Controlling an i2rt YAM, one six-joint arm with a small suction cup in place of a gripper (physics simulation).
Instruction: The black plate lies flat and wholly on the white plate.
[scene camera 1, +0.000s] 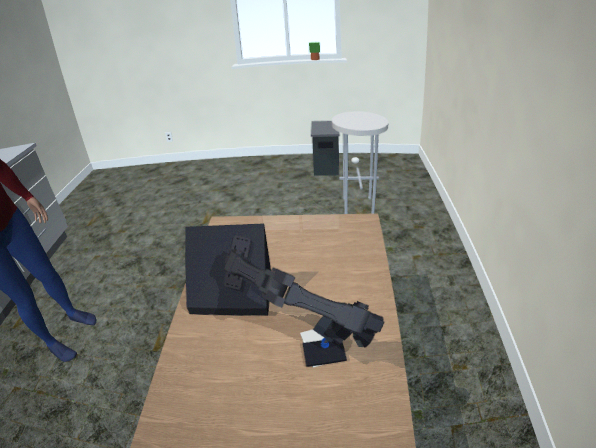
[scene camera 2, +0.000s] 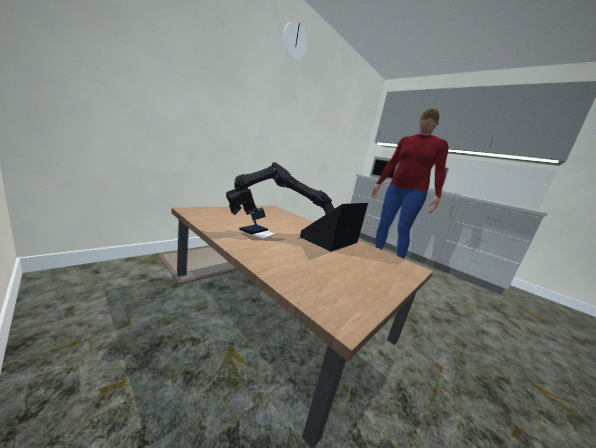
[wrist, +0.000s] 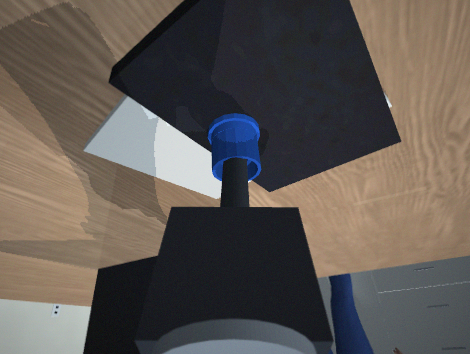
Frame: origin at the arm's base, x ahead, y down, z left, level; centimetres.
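Seen in the pictures: hand at its tool point: (scene camera 1: 322, 345) (scene camera 2: 257, 230) (wrist: 235, 133); arm's base at its link origin: (scene camera 1: 237, 262) (scene camera 2: 332, 215).
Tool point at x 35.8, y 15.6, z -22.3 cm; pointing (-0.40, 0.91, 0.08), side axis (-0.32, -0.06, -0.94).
Pixels of each thing's middle, then the offset from my tool point to it. Level surfaces: height alone.
- black plate at the middle of its body: (wrist: 279, 109) (scene camera 1: 324, 351) (scene camera 2: 254, 229) dz -2.9, dx +0.9, dy +0.1 cm
- white plate at the middle of its body: (wrist: 228, 126) (scene camera 1: 322, 345) (scene camera 2: 258, 232) dz +0.5, dx -0.3, dy +1.0 cm
- wooden table at its surface level: dy +1.3 cm
The black plate (scene camera 1: 328, 356) (scene camera 2: 252, 229) (wrist: 304, 87) is a thin square lying turned on the white plate (scene camera 1: 310, 335) (scene camera 2: 265, 235) (wrist: 128, 140). It covers most of the white plate and hangs over its edges. One white corner sticks out toward the arm's base, and a sliver shows on the far side. My blue suction cup (scene camera 1: 325, 343) (scene camera 2: 254, 223) (wrist: 233, 128) presses on the black plate's top, near the corner closest to the arm. Both plates rest on the wooden table (scene camera 1: 269, 400) (scene camera 2: 336, 293).
The arm's black base box (scene camera 1: 206, 284) (scene camera 2: 336, 231) stands on the table's left side behind the plates. A person (scene camera 1: 18, 251) (scene camera 2: 414, 183) stands by grey drawers. A round stool (scene camera 1: 360, 123) and a dark bin (scene camera 1: 325, 147) stand beyond the table's far end.
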